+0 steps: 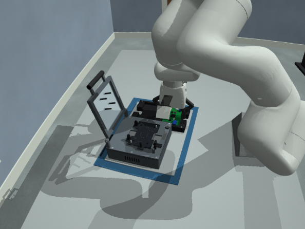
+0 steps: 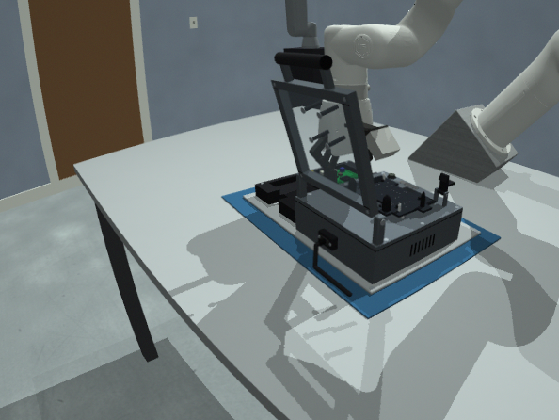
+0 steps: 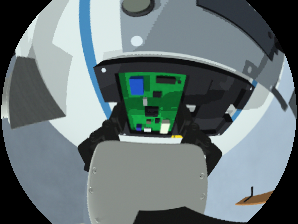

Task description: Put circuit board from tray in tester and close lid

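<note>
Now: the green circuit board right at my hand. From my hand the other things lie so: pin plate 110 mm ahead, 160 mm to the left, 50 mm above; lid 220 mm ahead, 120 mm to the left, 160 mm above; latch hook 50 mm ahead, 220 mm to the left, 60 mm above.
</note>
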